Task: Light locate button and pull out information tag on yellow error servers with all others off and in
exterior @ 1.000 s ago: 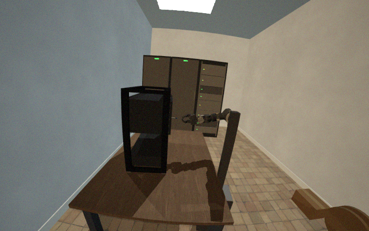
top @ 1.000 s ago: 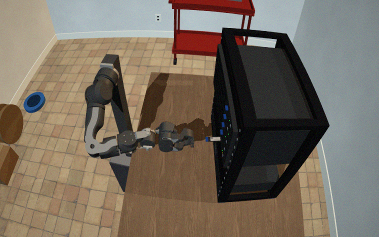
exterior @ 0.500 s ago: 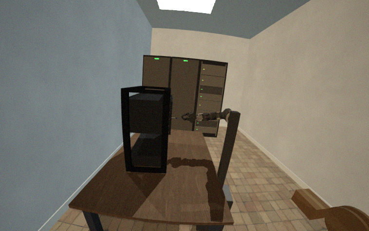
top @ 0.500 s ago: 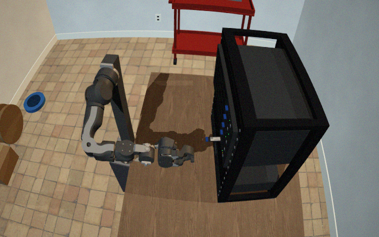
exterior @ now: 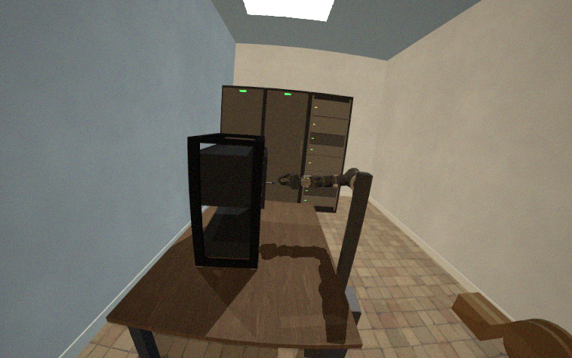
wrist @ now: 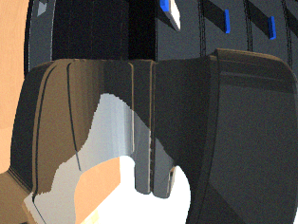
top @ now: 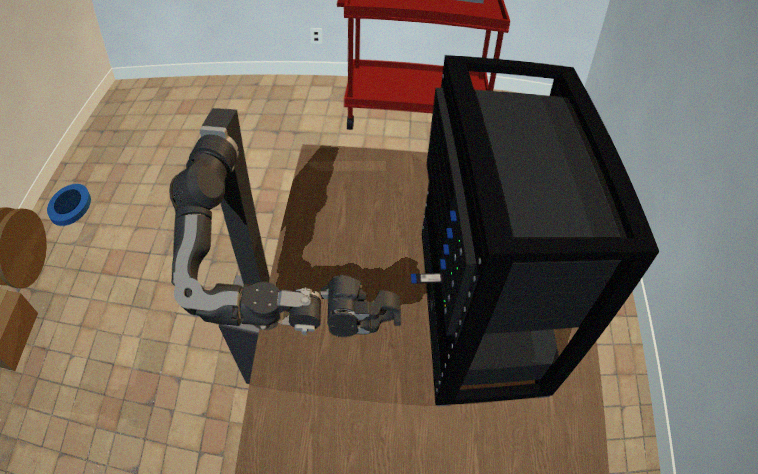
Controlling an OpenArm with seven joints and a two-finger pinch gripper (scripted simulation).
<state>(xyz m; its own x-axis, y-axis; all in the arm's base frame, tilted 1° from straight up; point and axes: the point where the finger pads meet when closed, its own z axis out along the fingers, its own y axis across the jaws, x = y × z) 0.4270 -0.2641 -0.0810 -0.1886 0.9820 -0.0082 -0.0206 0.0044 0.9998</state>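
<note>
Right now the grey locate button is 90 mm ahead of my hand, 20 mm to the left of it and 10 mm below it. Round my hand: information tag: 90 mm to the left, 60 mm ahead.
</note>
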